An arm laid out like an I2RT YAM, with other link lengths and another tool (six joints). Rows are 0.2 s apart.
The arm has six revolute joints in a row. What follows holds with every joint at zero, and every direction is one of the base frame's.
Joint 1 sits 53.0 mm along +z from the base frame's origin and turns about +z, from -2.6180 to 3.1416 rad.
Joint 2 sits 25.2 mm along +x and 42.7 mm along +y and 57.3 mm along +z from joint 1 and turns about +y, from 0.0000 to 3.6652 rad.
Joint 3 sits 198.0 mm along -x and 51.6 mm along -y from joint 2 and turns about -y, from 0.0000 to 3.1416 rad.
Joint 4 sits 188.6 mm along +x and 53.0 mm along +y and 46.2 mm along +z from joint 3 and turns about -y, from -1.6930 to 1.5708 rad.
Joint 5 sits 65.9 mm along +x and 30.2 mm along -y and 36.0 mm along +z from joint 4 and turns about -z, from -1.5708 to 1.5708 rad.
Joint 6 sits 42.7 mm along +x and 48.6 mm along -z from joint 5 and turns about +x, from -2.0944 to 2.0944 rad.
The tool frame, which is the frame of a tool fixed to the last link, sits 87.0 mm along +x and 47.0 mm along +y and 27.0 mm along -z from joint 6; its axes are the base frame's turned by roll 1.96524, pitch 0.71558 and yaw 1.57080 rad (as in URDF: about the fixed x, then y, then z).
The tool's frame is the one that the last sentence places.
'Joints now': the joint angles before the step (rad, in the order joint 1, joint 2, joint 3, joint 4, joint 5, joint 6). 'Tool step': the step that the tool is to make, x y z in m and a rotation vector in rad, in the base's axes. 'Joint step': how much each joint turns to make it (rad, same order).
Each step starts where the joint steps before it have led.
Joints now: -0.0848 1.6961 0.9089 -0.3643 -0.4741 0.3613
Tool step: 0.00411 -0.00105 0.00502 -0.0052 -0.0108 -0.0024
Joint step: -0.0011 -0.0033 0.0259 -0.0183 0.0044 -0.0006
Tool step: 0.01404 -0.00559 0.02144 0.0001 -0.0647 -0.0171
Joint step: -0.0177 -0.0296 0.0676 -0.0317 -0.0058 0.0025
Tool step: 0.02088 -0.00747 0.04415 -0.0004 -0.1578 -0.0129
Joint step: -0.0241 -0.0669 0.1024 -0.0123 -0.0210 0.0003
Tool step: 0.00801 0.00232 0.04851 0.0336 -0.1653 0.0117
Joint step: -0.0041 -0.0862 0.0623 0.0256 -0.0510 0.0290
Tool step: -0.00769 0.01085 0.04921 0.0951 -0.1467 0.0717
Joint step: -0.0001 -0.0844 0.0331 0.0475 -0.1263 0.0555
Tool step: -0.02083 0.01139 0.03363 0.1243 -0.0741 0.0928
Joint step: -0.0004 -0.0868 -0.0309 0.0658 -0.1470 0.0945
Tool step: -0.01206 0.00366 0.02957 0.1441 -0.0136 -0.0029
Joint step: 0.0027 -0.0918 -0.0545 0.1114 -0.0491 0.2055
